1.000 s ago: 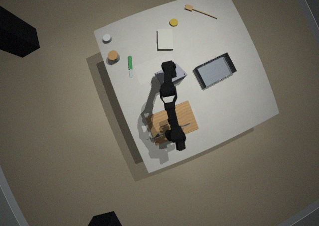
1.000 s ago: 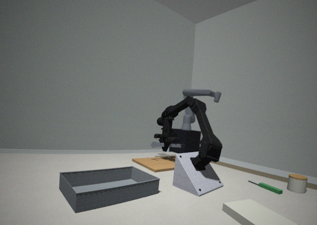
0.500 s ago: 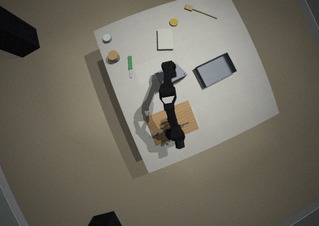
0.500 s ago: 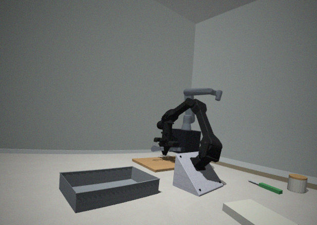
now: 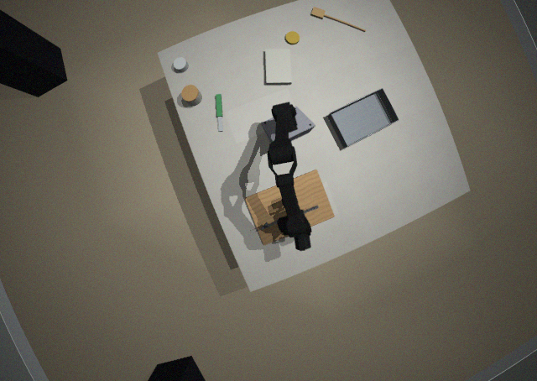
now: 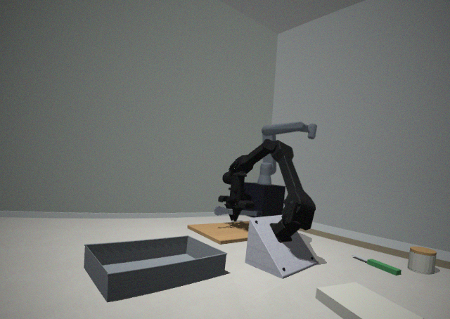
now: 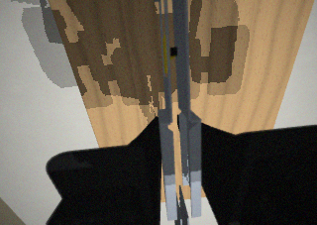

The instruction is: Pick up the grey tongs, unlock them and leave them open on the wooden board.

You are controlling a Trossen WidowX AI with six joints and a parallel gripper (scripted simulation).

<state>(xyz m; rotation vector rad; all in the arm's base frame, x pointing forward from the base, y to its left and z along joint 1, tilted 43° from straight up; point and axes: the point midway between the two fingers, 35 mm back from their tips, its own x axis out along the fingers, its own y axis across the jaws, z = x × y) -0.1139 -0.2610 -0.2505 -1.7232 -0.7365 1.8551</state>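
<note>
My gripper tip is now 4 cm above the wooden board and 3 cm to the right of it. Round my gripper tip: white slab (68 cm to the left, 20 cm ahead, 3 cm below); then yellow disc (81 cm to the left, 32 cm ahead, 4 cm below); then roasting tin (48 cm ahead, 30 cm to the left, 2 cm below).
</note>
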